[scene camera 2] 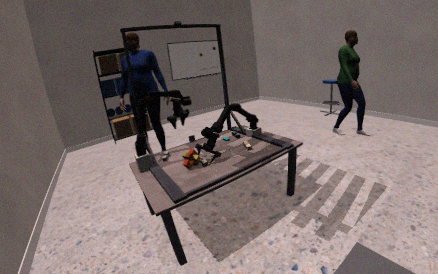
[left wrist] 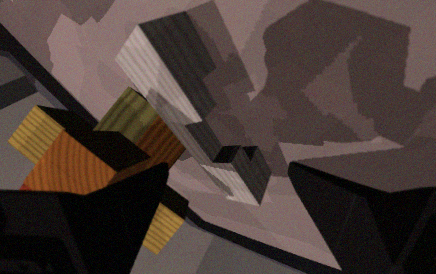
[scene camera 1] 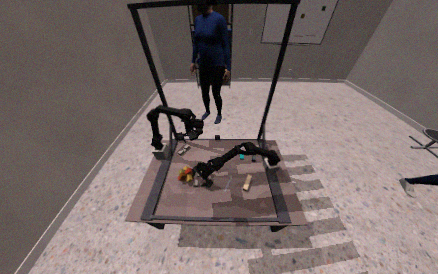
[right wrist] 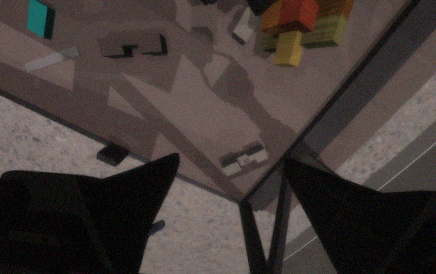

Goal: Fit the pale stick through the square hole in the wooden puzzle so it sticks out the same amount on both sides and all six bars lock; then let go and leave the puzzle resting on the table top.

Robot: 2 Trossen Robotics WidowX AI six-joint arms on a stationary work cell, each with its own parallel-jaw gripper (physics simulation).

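Seen in the pictures: left gripper, between the fingertips: [scene camera 2: 203,161] [left wrist: 229,168] [scene camera 1: 196,181]; right gripper, between the fingertips: [scene camera 2: 179,127] [scene camera 1: 191,140] [right wrist: 231,160]; left arm's base, origin of its link: [scene camera 2: 253,128] [scene camera 1: 272,162]; right arm's base, origin of its link: [scene camera 2: 141,154] [scene camera 1: 159,147].
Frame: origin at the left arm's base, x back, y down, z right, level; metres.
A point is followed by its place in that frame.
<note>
The wooden puzzle [scene camera 1: 185,174] {y -0.027, x -0.707, z -0.009 m} [scene camera 2: 190,158] [right wrist: 299,14] {y -0.053, x -0.676, z 0.024 m} of red, orange, yellow and olive bars rests on the table; part of it [left wrist: 70,165] {y -0.011, x -0.645, z 0.025 m} shows beside the left finger in the left wrist view. Its square hole cannot be made out. A pale grey-white notched stick [left wrist: 155,80] {y 0.037, x -0.617, z 0.028 m} [right wrist: 244,25] {y 0.037, x -0.617, z 0.028 m} lies close beside it. My left gripper [scene camera 1: 203,184] {y 0.045, x -0.635, z -0.043 m} [scene camera 2: 208,154] {y 0.045, x -0.635, z -0.043 m} [left wrist: 229,168] {y 0.045, x -0.635, z -0.043 m} is open and empty, low over this stick's near end. My right gripper [scene camera 1: 187,137] {y -0.174, x -0.637, z 0.195 m} [scene camera 2: 178,123] {y -0.174, x -0.637, z 0.195 m} [right wrist: 231,160] {y -0.174, x -0.637, z 0.195 m} is open and empty, raised high above the table's far left in scene camera 1.
A cream stick [scene camera 1: 247,183] {y 0.037, x -0.248, z -0.126 m} [scene camera 2: 247,145] {y 0.037, x -0.271, z -0.141 m} lies farther right in both scene views. Other notched pieces [scene camera 1: 184,150] [right wrist: 115,46] lie apart from the puzzle. A teal block [scene camera 1: 242,156] {y 0.053, x -0.210, z 0.140 m} [scene camera 2: 226,139] {y 0.055, x -0.228, z 0.132 m} [right wrist: 40,19] {y 0.053, x -0.221, z 0.150 m} and a dark piece [scene camera 1: 253,158] {y 0.037, x -0.124, z 0.090 m} lie near the left arm's base.
</note>
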